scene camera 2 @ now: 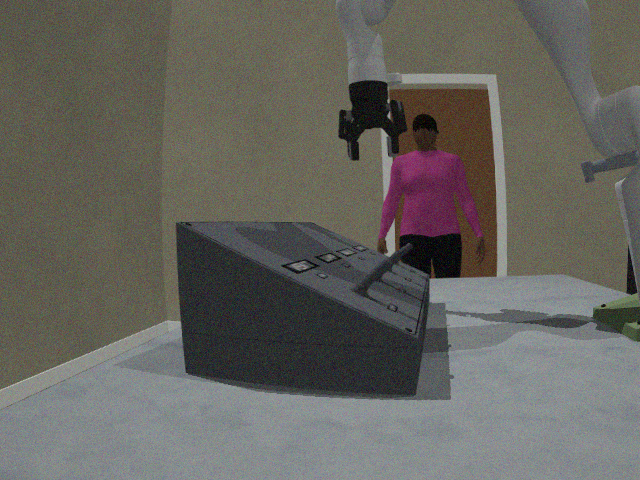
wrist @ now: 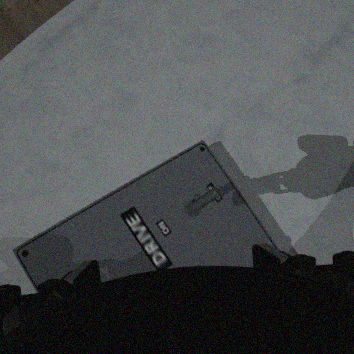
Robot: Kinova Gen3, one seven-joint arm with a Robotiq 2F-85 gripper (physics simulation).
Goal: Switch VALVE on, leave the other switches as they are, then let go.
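Places are measured from the arm's base along level axes (x up, y back, z right), in centimetres.
Pixels of known places: gripper, fingertip midpoint: (scene camera 2: 373,158).
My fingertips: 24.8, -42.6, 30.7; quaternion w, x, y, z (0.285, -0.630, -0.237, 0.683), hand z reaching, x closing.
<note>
Ahead of a thing's pixels: the offset from my fingertips to its top centre, as dx, dy, dz. "*": to the spot under its first point. Level surfaces: height alone.
A dark grey switch box (scene camera 2: 289,320) (wrist: 115,215) with a sloped top stands on the table. Several framed labels run across its slope, too small to read in the scene view. In the wrist view one label reads DRIVE @[* -17.1, -2.4, +3.0] (wrist: 146,238), with a small ON tag @[* -18.1, -0.3, +2.3] (wrist: 163,227) beside it. A lever @[-16.2, -5.6, -33.8] (scene camera 2: 383,270) juts up from the slope at the near side; a lever-like shape @[-16.2, +5.4, +0.5] (wrist: 202,201) shows below the ON tag's side in the wrist view. The VALVE label cannot be read in either view. My gripper (scene camera 2: 373,153) is open and empty, well above the box.
The light table top @[dx -29.1] (scene camera 2: 289,439) (wrist: 125,115) carries shadows of the box and arm. A person in a pink top (scene camera 2: 430,196) stands behind the table before a brown door (scene camera 2: 473,155). A green part (scene camera 2: 620,312) is at the arm's base on the right.
</note>
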